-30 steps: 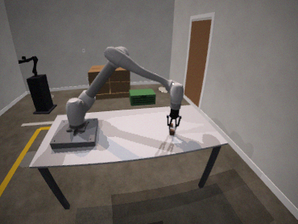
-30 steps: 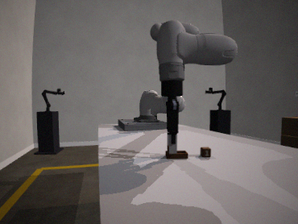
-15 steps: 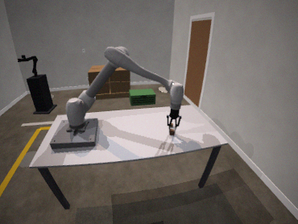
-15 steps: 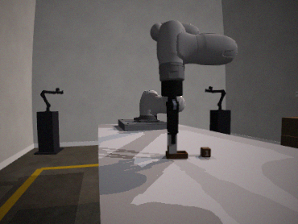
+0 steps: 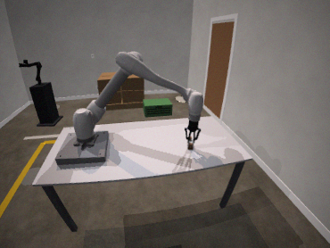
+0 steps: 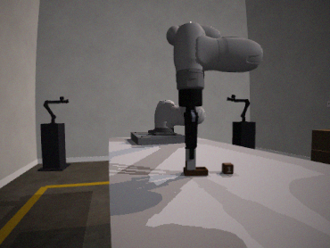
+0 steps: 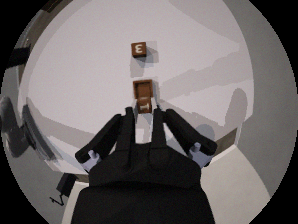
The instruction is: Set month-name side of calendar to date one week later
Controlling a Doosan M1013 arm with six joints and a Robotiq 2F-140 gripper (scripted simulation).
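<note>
My gripper is now 2 cm to the right of the brown tray and 4 cm above it.
</note>
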